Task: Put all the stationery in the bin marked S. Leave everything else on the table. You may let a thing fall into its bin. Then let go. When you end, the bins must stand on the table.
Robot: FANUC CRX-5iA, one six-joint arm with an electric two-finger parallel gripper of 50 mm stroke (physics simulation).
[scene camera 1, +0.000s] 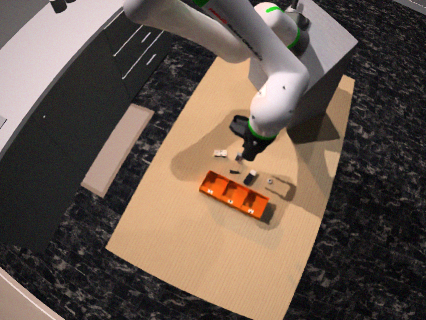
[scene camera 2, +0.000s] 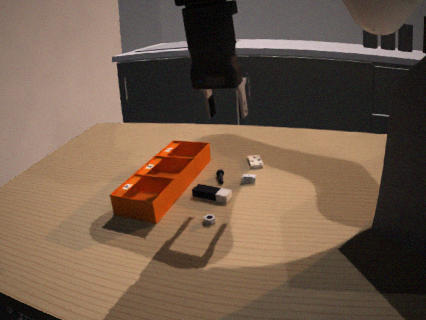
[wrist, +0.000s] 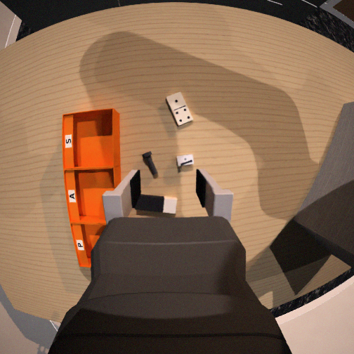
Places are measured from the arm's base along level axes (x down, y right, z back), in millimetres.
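Where they show: gripper, between the fingertips: [scene camera 1: 241,153] [scene camera 2: 227,115]; arm's base, origin of its link: [scene camera 1: 292,40].
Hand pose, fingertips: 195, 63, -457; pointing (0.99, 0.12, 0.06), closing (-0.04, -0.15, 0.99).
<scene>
Things, the pixels of their top centre, and the offset from my fingertips, as dx, dy, dz. "*": a spot on its surface instead.
- eraser, centre of its top: [scene camera 2: 211,189] [scene camera 1: 250,176] +117, -52, -24
- small grey-white sharpener, centre of its top: [scene camera 2: 248,175] +118, +9, +32
- bin marked S, a spot on its surface: [scene camera 2: 190,149] * +108, +105, -103
- white domino, centre of its top: [scene camera 2: 255,159] [scene camera 1: 220,152] +122, +92, +36
- dark bolt, centre of its top: [scene camera 2: 220,173] [scene camera 1: 234,170] +116, +13, -21
- nut, centre of its top: [scene camera 2: 209,217] [scene camera 1: 269,180] +121, -130, -12
The eraser [scene camera 1: 250,177] [scene camera 2: 212,194] [wrist: 156,204], white with a black sleeve, lies on the table beside the orange bins. A small grey-white sharpener [scene camera 2: 248,179] [wrist: 185,161] lies between the eraser and the domino; in scene camera 1 it is mostly hidden by a finger. The bin marked S [scene camera 1: 214,184] [scene camera 2: 190,149] [wrist: 95,147] is the end compartment nearest the domino, and it is empty. My gripper [scene camera 1: 243,157] [scene camera 2: 228,111] [wrist: 167,180] is open and empty, high above the table. In the wrist view the eraser shows at the left finger and the sharpener just beyond the fingertips.
The bins A [wrist: 92,195] and P [wrist: 93,237] adjoin S in one orange block. A white domino [scene camera 1: 220,153] [scene camera 2: 255,161] [wrist: 179,109], a dark bolt [scene camera 1: 234,171] [scene camera 2: 220,176] [wrist: 150,164] and a nut [scene camera 1: 269,181] [scene camera 2: 209,219] lie on the table.
</scene>
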